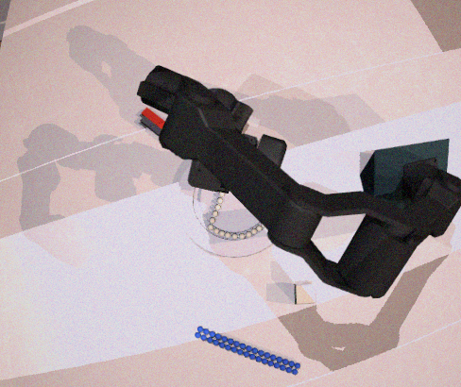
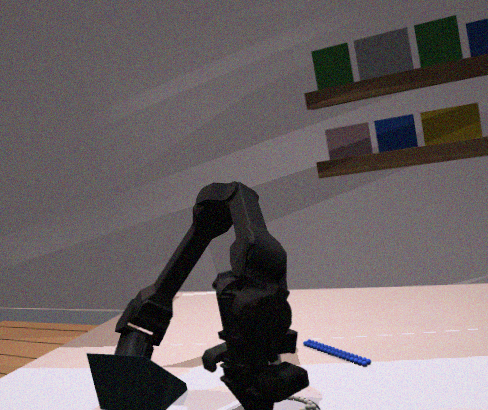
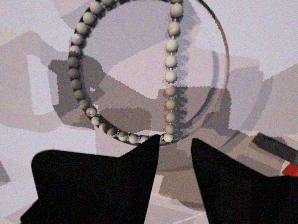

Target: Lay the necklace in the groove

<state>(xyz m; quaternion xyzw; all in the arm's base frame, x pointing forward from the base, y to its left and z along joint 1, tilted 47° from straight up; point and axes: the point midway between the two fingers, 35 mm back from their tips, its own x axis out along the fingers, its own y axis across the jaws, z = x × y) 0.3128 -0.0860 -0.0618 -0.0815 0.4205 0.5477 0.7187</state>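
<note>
Right now my gripper tip is 50 mm to the right of the round bead board and 30 mm above it. From my gripper tip the other things lie so: small beige cube: 240 mm to the left, 80 mm behind, 20 mm below; grey block: 110 mm to the right, 110 mm ahead, 40 mm below.
</note>
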